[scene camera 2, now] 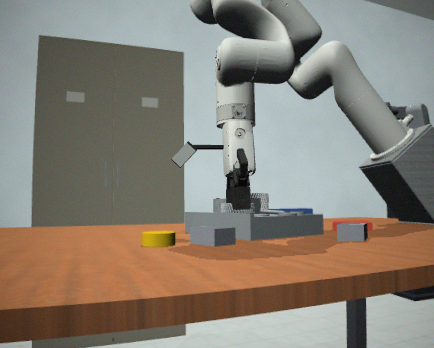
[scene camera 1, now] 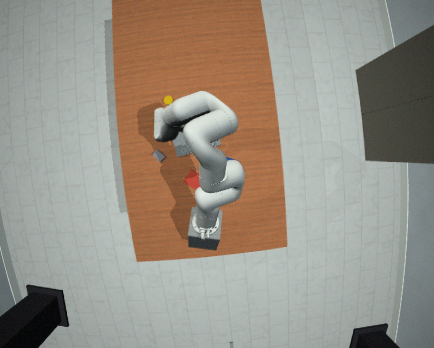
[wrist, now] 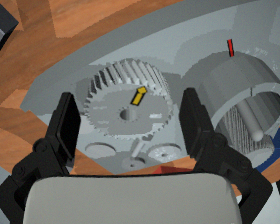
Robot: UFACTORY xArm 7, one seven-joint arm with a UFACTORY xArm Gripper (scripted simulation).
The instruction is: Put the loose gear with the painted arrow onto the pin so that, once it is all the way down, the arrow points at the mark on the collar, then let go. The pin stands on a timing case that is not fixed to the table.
Labels:
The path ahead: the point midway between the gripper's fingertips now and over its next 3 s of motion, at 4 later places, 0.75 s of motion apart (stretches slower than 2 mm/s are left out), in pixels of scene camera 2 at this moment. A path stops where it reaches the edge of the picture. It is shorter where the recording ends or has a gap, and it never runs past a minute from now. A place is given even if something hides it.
My gripper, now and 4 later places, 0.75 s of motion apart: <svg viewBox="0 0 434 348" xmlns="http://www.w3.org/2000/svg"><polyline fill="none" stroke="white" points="237,209 238,214 237,212 237,193 237,176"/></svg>

